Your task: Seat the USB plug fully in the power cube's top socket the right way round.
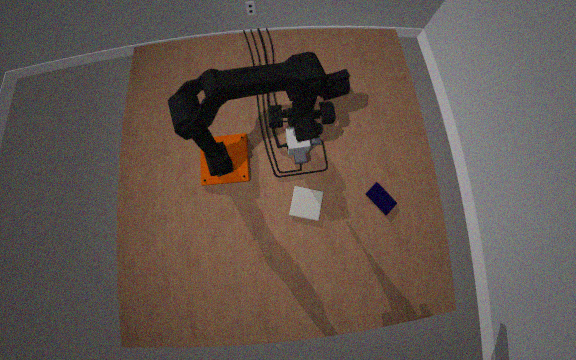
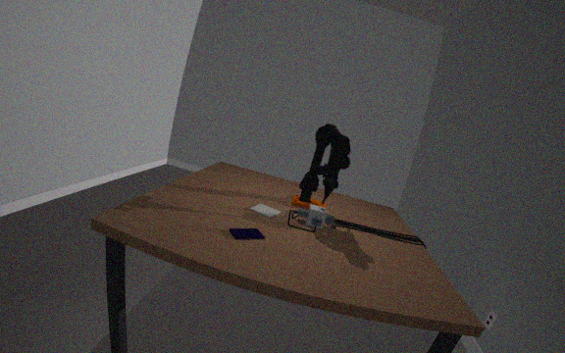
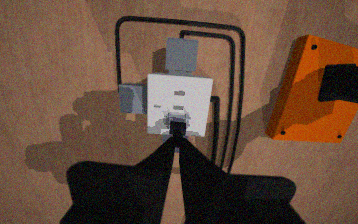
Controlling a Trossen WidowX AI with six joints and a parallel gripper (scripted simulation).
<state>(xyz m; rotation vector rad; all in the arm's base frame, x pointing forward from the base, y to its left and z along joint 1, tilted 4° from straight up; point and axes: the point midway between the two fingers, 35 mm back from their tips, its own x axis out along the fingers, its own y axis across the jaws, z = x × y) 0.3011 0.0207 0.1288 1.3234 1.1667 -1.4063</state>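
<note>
Now: gripper tip 20 mm above the dark USB plug. From my gripper tip the other things lie so: flat white block: 40 mm behind, 240 mm to the right, 130 mm below; then dark blue block: 240 mm ahead, 310 mm to the right, 130 mm below.
</note>
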